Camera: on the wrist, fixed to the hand. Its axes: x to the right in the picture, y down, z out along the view.
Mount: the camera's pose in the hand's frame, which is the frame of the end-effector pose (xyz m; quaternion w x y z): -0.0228 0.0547 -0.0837 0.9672 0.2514 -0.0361 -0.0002
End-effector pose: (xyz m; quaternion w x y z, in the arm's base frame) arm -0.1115 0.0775 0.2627 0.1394 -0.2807 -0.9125 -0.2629
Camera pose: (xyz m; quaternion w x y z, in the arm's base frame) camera -0.0522 0.0593 0.3444 0.1724 -0.2458 -0.9538 -0.0148
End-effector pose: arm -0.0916 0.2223 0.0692 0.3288 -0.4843 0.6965 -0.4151
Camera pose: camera -0.1784 0.2758 0.0582 0.4648 -0.4009 0.5573 -0.5592
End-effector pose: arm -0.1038 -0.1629 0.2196 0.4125 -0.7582 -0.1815 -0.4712
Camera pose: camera -0.1259 -0.2595 0.1931 0.5829 -0.6466 -0.3091 -0.3828
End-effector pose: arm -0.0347 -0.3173 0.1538 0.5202 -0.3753 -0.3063 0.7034
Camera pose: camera 0.0127 -0.3507 0.0692 0.5866 -0.2068 -0.1383 0.7708
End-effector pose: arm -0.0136 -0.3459 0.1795 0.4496 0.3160 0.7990 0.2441
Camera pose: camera -0.0620 -0.3340 0.2691 0.3843 0.4273 0.8180 0.0237
